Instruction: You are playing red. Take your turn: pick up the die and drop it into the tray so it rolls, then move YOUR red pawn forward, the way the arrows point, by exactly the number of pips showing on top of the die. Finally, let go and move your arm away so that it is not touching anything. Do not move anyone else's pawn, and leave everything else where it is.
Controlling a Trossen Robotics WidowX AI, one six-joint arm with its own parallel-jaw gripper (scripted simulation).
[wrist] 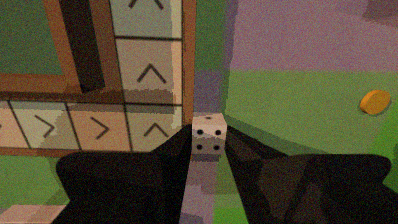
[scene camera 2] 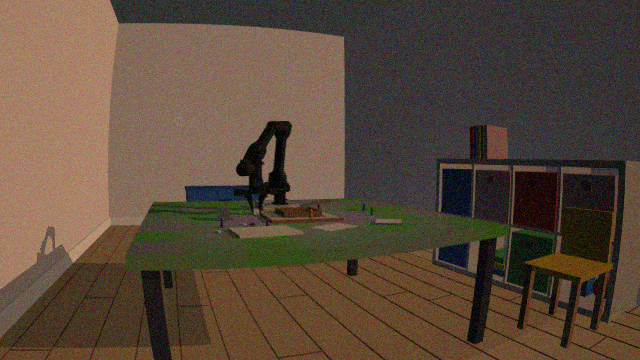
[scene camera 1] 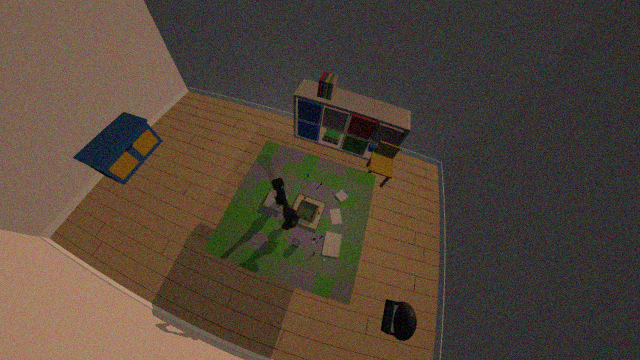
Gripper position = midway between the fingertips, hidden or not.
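There's a white die (wrist: 209, 130), and it's held in my gripper (wrist: 207, 129).
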